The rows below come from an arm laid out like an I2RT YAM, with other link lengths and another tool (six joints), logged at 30 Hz.
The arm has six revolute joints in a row. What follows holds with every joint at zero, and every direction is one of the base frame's. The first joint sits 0.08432 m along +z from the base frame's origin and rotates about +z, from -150 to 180 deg. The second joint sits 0.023 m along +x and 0.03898 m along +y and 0.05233 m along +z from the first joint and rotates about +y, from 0 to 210 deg. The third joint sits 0.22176 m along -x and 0.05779 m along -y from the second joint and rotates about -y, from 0 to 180 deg. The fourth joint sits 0.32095 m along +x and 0.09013 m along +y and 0.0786 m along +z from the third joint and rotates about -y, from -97 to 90 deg. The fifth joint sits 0.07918 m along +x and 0.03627 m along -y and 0.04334 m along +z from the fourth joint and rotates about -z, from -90 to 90 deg. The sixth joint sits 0.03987 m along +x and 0.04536 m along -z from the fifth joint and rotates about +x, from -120 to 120 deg. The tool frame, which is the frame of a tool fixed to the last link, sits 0.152 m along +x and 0.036 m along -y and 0.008 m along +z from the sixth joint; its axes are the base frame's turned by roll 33.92, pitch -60 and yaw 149.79 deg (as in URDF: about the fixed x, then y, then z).
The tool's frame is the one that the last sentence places.
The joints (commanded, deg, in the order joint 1, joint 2, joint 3, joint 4, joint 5, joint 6), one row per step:
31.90, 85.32, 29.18, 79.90, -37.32, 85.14
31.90, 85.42, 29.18, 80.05, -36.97, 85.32
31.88, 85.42, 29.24, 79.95, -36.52, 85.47
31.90, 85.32, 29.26, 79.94, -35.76, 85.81
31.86, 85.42, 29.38, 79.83, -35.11, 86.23
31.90, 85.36, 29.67, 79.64, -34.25, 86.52
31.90, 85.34, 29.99, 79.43, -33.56, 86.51
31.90, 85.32, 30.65, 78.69, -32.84, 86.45
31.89, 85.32, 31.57, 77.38, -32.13, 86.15
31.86, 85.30, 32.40, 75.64, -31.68, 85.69
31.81, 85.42, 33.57, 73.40, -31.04, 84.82
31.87, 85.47, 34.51, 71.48, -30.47, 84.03
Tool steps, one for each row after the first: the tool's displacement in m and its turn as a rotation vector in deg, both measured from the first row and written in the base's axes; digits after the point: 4 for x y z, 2 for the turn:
0.0009, -0.0005, 0.0000, 0.20, 0.19, -0.26
0.0025, -0.0011, 0.0004, 0.38, 0.46, -0.65
0.0044, -0.0020, 0.0018, 0.81, 0.83, -1.21
0.0068, -0.0029, 0.0019, 1.12, 1.42, -1.71
0.0097, -0.0034, 0.0045, 1.60, 1.72, -2.35
0.0126, -0.0039, 0.0070, 1.91, 1.75, -2.98
0.0168, -0.0038, 0.0102, 2.11, 1.90, -3.66
0.0223, -0.0031, 0.0132, 2.04, 2.10, -4.43
0.0274, -0.0021, 0.0136, 1.54, 2.53, -5.04
0.0346, -0.0009, 0.0139, 0.78, 2.87, -5.99
0.0398, 0.0005, 0.0141, 0.08, 3.13, -6.72

